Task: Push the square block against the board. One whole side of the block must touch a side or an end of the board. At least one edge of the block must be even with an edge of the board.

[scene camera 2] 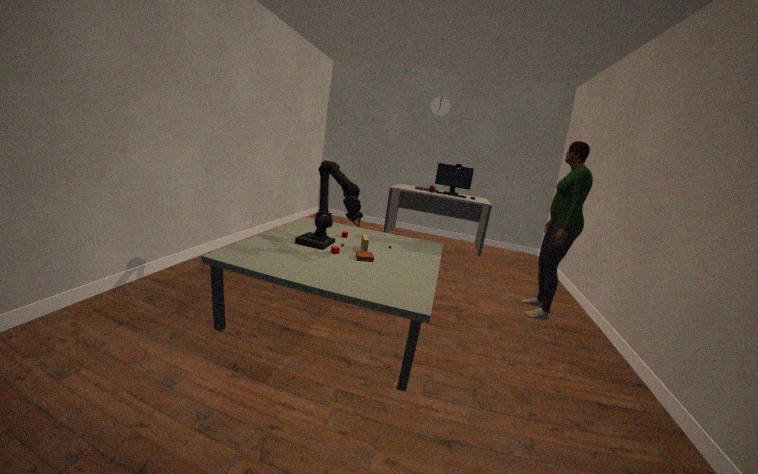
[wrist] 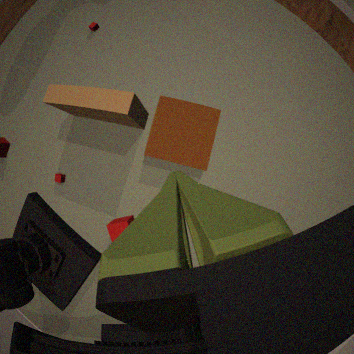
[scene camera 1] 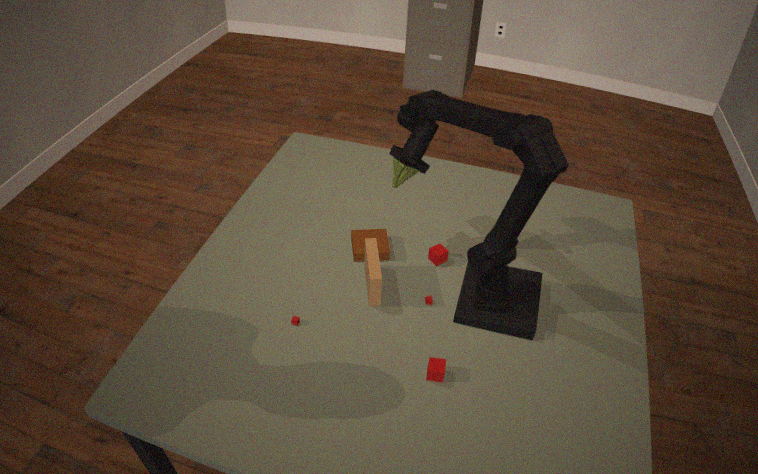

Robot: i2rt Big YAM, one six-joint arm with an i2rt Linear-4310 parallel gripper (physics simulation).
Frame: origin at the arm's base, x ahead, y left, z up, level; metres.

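Seen in the pictures: gripper, fingertip midpoint: (scene camera 2: 358, 226) (wrist: 176, 179) (scene camera 1: 394, 187); arm's base, origin of the base link: (scene camera 2: 319, 238) (wrist: 41, 248) (scene camera 1: 490, 293).
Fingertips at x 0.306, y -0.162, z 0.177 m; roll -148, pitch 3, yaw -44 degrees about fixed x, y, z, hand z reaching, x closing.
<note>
Pixels of each thing's top centre, then the offset from my fingertips to it. Level surfaces: height alone.
- square block, middle of its top: (wrist: 182, 131) (scene camera 1: 370, 241) (scene camera 2: 365, 254) 0.055 m ahead, 0.031 m left, 0.182 m down
- board, middle of its top: (wrist: 81, 95) (scene camera 1: 373, 257) (scene camera 2: 365, 236) 0.017 m ahead, 0.173 m left, 0.109 m down
- table, its level: 0.213 m down
The square block (scene camera 1: 359, 243) (scene camera 2: 365, 257) (wrist: 182, 132) is orange-brown and lies flat. The board (scene camera 1: 373, 271) (scene camera 2: 365, 242) (wrist: 90, 99) is light wood and stands upright on its long narrow edge. In the wrist view one board end faces the middle part of a block side, very close to it; I cannot tell whether they touch. The block reaches past the board's end on both sides, and no edges look even there. My gripper (scene camera 1: 395, 185) (scene camera 2: 358, 224) (wrist: 176, 179) is shut and empty, raised above the table behind and right of the block in scene camera 1.
A red cube (scene camera 1: 438, 254) (scene camera 2: 335, 249) (wrist: 119, 228) is right of the block, between it and the arm's base. Another red cube (scene camera 1: 436, 369) is nearer the front. Small red cubes (scene camera 1: 428, 300) (scene camera 1: 295, 320) lie on either side of the board on the table (scene camera 1: 531, 413).
</note>
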